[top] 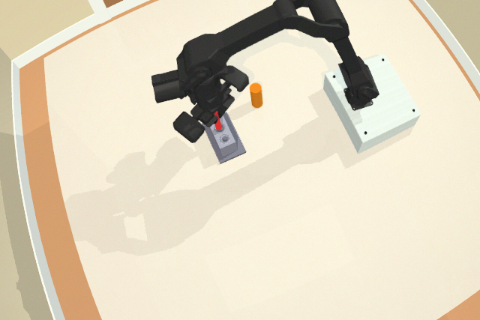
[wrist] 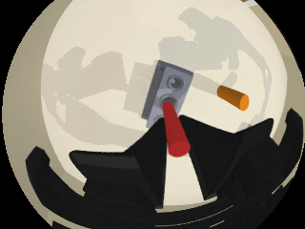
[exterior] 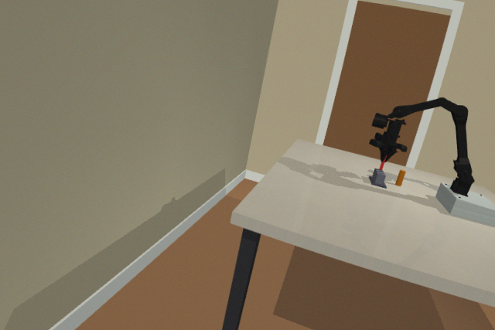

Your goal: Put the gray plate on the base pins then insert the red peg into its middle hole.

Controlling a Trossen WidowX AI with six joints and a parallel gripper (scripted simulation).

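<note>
Right now the gray plate is 6 cm below my gripper tip. The rest, counted from my gripper tip: red peg right at my gripper tip; orange cylinder 11 cm behind, 7 cm to the right, 7 cm below.
</note>
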